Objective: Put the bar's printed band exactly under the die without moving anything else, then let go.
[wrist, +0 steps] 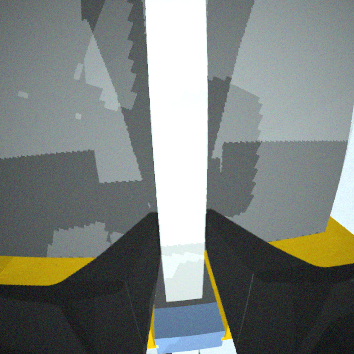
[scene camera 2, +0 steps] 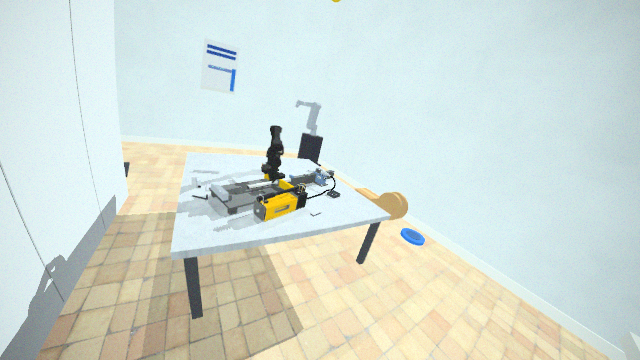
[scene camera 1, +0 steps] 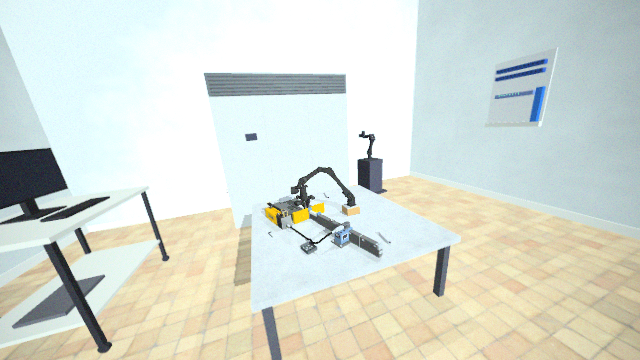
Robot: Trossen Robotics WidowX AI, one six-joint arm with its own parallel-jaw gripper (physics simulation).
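The pale bar lies lengthwise between the black fingers of my gripper, which is shut on it. In the wrist view its far end stands just short of a blue block. In scene camera 2 the bar is level, over the grey bed of the yellow machine. No printed band can be made out on the bar. I cannot tell which part is the die. A blue unit with a small display stands at the long dark rail.
The yellow housing stands beside the bed, and yellow blocks stand near the gripper. A black cable runs from the machine past a small dark box to the blue unit. The arm's base sits on a wooden block.
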